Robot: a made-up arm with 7 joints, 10 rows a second.
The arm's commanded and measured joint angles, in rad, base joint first. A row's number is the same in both.
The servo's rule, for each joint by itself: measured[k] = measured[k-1] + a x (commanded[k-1-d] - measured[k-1]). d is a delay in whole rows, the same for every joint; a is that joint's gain. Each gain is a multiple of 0.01, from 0.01 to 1. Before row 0 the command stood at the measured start. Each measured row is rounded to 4 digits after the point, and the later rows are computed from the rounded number. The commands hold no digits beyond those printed.
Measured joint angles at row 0:
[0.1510, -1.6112, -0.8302, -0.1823, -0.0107, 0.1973, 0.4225]
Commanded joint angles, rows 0 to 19:
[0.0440, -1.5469, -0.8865, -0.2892, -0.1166, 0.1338, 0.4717]
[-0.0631, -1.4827, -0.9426, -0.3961, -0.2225, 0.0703, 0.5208]
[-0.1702, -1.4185, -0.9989, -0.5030, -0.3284, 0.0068, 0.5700]
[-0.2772, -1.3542, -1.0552, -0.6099, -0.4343, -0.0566, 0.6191]
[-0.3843, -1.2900, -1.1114, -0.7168, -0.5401, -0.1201, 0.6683]
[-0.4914, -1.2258, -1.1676, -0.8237, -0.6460, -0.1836, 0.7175]
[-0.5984, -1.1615, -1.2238, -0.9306, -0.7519, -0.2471, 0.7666]
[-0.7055, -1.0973, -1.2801, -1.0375, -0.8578, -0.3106, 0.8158]
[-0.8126, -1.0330, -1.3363, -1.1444, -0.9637, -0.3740, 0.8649]
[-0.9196, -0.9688, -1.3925, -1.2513, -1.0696, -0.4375, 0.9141]
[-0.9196, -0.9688, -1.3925, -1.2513, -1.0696, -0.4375, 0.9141]
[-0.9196, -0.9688, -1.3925, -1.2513, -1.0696, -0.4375, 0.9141]
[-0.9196, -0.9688, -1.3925, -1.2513, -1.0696, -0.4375, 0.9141]
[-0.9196, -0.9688, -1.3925, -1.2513, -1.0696, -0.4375, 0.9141]
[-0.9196, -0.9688, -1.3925, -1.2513, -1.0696, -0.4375, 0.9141]
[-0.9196, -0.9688, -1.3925, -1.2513, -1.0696, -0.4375, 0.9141]
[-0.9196, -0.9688, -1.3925, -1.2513, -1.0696, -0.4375, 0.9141]
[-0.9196, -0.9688, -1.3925, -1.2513, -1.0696, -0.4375, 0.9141]
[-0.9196, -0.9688, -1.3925, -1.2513, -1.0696, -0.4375, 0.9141]
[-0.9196, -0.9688, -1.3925, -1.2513, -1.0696, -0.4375, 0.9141]
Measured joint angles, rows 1 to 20:
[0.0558, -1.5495, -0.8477, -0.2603, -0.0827, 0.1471, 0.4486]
[-0.0500, -1.4854, -0.8771, -0.3594, -0.1778, 0.0864, 0.4869]
[-0.1570, -1.4212, -0.9149, -0.4642, -0.2802, 0.0235, 0.5309]
[-0.2640, -1.3569, -0.9584, -0.5706, -0.3850, -0.0398, 0.5776]
[-0.3711, -1.2927, -1.0058, -0.6773, -0.4905, -0.1032, 0.6257]
[-0.4782, -1.2285, -1.0560, -0.7842, -0.5962, -0.1667, 0.6744]
[-0.5852, -1.1642, -1.1080, -0.8911, -0.7021, -0.2302, 0.7233]
[-0.6923, -1.1000, -1.1614, -0.9980, -0.8080, -0.2937, 0.7723]
[-0.7994, -1.0357, -1.2156, -1.1049, -0.9139, -0.3571, 0.8214]
[-0.9064, -0.9715, -1.2704, -1.2118, -1.0198, -0.4206, 0.8705]
[-0.9181, -0.9689, -1.3083, -1.2406, -1.0537, -0.4340, 0.8936]
[-0.9194, -0.9688, -1.3344, -1.2484, -1.0645, -0.4368, 0.9045]
[-0.9196, -0.9688, -1.3524, -1.2505, -1.0680, -0.4374, 0.9096]
[-0.9196, -0.9688, -1.3648, -1.2511, -1.0691, -0.4375, 0.9120]
[-0.9196, -0.9688, -1.3734, -1.2512, -1.0694, -0.4375, 0.9131]
[-0.9196, -0.9688, -1.3793, -1.2513, -1.0695, -0.4375, 0.9136]
[-0.9196, -0.9688, -1.3834, -1.2513, -1.0696, -0.4375, 0.9139]
[-0.9196, -0.9688, -1.3862, -1.2513, -1.0696, -0.4375, 0.9140]
[-0.9196, -0.9688, -1.3882, -1.2513, -1.0696, -0.4375, 0.9141]
[-0.9196, -0.9688, -1.3895, -1.2513, -1.0696, -0.4375, 0.9141]
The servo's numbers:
d 0
a 0.89 0.96 0.31 0.73 0.68 0.79 0.53

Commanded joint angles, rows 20 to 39:
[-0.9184, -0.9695, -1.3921, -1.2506, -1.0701, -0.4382, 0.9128]
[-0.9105, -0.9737, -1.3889, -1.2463, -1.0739, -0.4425, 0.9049]
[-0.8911, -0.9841, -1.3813, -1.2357, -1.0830, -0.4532, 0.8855]
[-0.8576, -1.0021, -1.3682, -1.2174, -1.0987, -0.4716, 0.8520]
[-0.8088, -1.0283, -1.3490, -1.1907, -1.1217, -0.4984, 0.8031]
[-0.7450, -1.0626, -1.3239, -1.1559, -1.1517, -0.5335, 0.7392]
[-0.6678, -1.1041, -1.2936, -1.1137, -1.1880, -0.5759, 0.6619]
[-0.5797, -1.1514, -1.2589, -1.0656, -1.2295, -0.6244, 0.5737]
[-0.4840, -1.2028, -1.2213, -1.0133, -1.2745, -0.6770, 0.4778]
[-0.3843, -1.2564, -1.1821, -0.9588, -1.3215, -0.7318, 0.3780]
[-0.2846, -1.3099, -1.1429, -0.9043, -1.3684, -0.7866, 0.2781]
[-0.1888, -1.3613, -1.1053, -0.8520, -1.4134, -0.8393, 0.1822]
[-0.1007, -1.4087, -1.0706, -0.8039, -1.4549, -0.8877, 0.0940]
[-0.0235, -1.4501, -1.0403, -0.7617, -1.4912, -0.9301, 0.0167]
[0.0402, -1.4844, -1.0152, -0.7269, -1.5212, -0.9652, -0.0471]
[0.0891, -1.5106, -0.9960, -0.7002, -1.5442, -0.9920, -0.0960]
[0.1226, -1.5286, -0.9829, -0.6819, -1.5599, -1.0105, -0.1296]
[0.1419, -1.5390, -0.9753, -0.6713, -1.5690, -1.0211, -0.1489]
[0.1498, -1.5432, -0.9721, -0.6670, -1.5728, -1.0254, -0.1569]
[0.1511, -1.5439, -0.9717, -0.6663, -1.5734, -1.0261, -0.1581]
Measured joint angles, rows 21 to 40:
[-0.9185, -0.9695, -1.3903, -1.2508, -1.0699, -0.4381, 0.9134]
[-0.9114, -0.9735, -1.3899, -1.2475, -1.0726, -0.4416, 0.9089]
[-0.8933, -0.9837, -1.3872, -1.2389, -1.0797, -0.4508, 0.8965]
[-0.8615, -1.0014, -1.3813, -1.2232, -1.0926, -0.4672, 0.8729]
[-0.8146, -1.0272, -1.3713, -1.1995, -1.1124, -0.4918, 0.8359]
[-0.7527, -1.0612, -1.3566, -1.1677, -1.1391, -0.5247, 0.7846]
[-0.6771, -1.1024, -1.3371, -1.1283, -1.1724, -0.5651, 0.7196]
[-0.5904, -1.1494, -1.3129, -1.0825, -1.2112, -0.6119, 0.6423]
[-0.4957, -1.2007, -1.2845, -1.0320, -1.2542, -0.6633, 0.5551]
[-0.3966, -1.2542, -1.2528, -0.9786, -1.3000, -0.7174, 0.4612]
[-0.2969, -1.3077, -1.2187, -0.9244, -1.3465, -0.7721, 0.3642]
[-0.2007, -1.3592, -1.1835, -0.8715, -1.3920, -0.8252, 0.2677]
[-0.1117, -1.4067, -1.1485, -0.8222, -1.4348, -0.8746, 0.1756]
[-0.0332, -1.4484, -1.1150, -0.7780, -1.4732, -0.9184, 0.0914]
[0.0321, -1.4830, -1.0841, -0.7407, -1.5058, -0.9554, 0.0180]
[0.0828, -1.5095, -1.0568, -0.7111, -1.5319, -0.9843, -0.0424]
[0.1182, -1.5278, -1.0339, -0.6898, -1.5509, -1.0050, -0.0886]
[0.1393, -1.5386, -1.0157, -0.6763, -1.5632, -1.0177, -0.1206]
[0.1486, -1.5430, -1.0022, -0.6695, -1.5697, -1.0238, -0.1398]
[0.1508, -1.5439, -0.9927, -0.6672, -1.5722, -1.0256, -0.1495]

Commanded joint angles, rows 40 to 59:
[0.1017, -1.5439, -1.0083, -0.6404, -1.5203, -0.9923, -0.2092]
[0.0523, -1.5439, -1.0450, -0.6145, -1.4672, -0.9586, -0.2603]
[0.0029, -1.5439, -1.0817, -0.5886, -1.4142, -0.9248, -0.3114]
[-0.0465, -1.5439, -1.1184, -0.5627, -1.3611, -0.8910, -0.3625]
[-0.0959, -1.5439, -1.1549, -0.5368, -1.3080, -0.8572, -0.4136]
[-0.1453, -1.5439, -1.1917, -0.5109, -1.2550, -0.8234, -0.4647]
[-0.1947, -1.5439, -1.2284, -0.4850, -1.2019, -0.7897, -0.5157]
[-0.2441, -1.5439, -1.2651, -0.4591, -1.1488, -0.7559, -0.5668]
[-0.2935, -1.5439, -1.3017, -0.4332, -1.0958, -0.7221, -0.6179]
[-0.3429, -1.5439, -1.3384, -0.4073, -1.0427, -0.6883, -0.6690]
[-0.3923, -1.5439, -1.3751, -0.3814, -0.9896, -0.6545, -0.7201]
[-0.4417, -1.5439, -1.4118, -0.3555, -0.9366, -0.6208, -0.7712]
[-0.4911, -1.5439, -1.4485, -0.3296, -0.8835, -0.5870, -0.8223]
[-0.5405, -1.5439, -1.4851, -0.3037, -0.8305, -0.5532, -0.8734]
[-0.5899, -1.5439, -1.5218, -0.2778, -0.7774, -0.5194, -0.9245]
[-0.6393, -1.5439, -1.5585, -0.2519, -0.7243, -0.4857, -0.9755]
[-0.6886, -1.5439, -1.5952, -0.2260, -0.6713, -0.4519, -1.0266]
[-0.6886, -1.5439, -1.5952, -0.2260, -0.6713, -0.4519, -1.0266]
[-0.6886, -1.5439, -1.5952, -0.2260, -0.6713, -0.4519, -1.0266]
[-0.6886, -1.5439, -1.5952, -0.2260, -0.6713, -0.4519, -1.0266]
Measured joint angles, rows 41 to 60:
[0.1071, -1.5439, -0.9975, -0.6476, -1.5369, -0.9993, -0.1811]
[0.0583, -1.5439, -1.0122, -0.6234, -1.4895, -0.9671, -0.2231]
[0.0090, -1.5439, -1.0337, -0.5980, -1.4383, -0.9337, -0.2699]
[-0.0404, -1.5439, -1.0600, -0.5722, -1.3858, -0.9000, -0.3190]
[-0.0898, -1.5439, -1.0894, -0.5464, -1.3329, -0.8662, -0.3691]
[-0.1392, -1.5439, -1.1211, -0.5205, -1.2799, -0.8324, -0.4198]
[-0.1886, -1.5439, -1.1544, -0.4946, -1.2269, -0.7987, -0.4706]
[-0.2380, -1.5439, -1.1887, -0.4687, -1.1738, -0.7649, -0.5216]
[-0.2874, -1.5439, -1.2237, -0.4428, -1.1208, -0.7311, -0.5726]
[-0.3368, -1.5439, -1.2593, -0.4169, -1.0677, -0.6973, -0.6237]
[-0.3862, -1.5439, -1.2952, -0.3910, -1.0146, -0.6635, -0.6748]
[-0.4356, -1.5439, -1.3313, -0.3651, -0.9616, -0.6298, -0.7259]
[-0.4850, -1.5439, -1.3676, -0.3392, -0.9085, -0.5960, -0.7770]
[-0.5344, -1.5439, -1.4040, -0.3133, -0.8555, -0.5622, -0.8281]
[-0.5838, -1.5439, -1.4405, -0.2874, -0.8024, -0.5284, -0.8792]
[-0.6332, -1.5439, -1.4771, -0.2615, -0.7493, -0.4947, -0.9302]
[-0.6825, -1.5439, -1.5137, -0.2356, -0.6963, -0.4609, -0.9813]
[-0.6879, -1.5439, -1.5390, -0.2286, -0.6793, -0.4538, -1.0053]
[-0.6885, -1.5439, -1.5564, -0.2267, -0.6739, -0.4523, -1.0166]
[-0.6886, -1.5439, -1.5684, -0.2262, -0.6721, -0.4520, -1.0219]

